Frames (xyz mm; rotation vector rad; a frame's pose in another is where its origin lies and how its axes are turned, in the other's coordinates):
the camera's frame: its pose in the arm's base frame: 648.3 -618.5 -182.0 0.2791 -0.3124 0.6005
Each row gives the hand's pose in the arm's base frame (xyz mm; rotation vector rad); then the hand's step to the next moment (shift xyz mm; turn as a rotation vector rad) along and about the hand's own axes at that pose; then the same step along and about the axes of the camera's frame.
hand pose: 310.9 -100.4 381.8 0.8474 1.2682 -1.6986
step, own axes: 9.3 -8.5 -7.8 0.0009 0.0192 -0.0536
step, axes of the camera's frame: -8.0 10.9 -6.2 0.0312 0.0236 -0.0413
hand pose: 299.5 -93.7 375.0 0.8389 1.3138 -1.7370
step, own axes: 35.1 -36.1 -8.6 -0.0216 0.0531 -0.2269
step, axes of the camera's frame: -39.8 31.2 -7.3 0.1395 0.1207 -0.1440
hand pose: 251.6 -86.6 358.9 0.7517 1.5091 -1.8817
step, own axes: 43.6 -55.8 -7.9 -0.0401 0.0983 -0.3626
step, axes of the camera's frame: -47.9 51.5 11.4 0.2313 0.1827 -0.2364
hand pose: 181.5 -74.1 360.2 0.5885 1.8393 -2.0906
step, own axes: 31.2 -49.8 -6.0 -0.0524 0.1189 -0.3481
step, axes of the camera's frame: -21.9 45.5 30.6 0.2332 0.1558 -0.2437
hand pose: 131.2 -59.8 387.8 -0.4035 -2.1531 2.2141
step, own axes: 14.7 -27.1 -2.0 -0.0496 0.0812 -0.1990
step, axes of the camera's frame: -2.2 19.5 23.9 0.1439 0.0714 -0.1511
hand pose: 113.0 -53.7 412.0 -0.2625 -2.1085 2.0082
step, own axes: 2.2 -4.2 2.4 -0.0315 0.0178 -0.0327
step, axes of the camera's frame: -1.6 0.8 5.0 0.0360 -0.0072 -0.0321
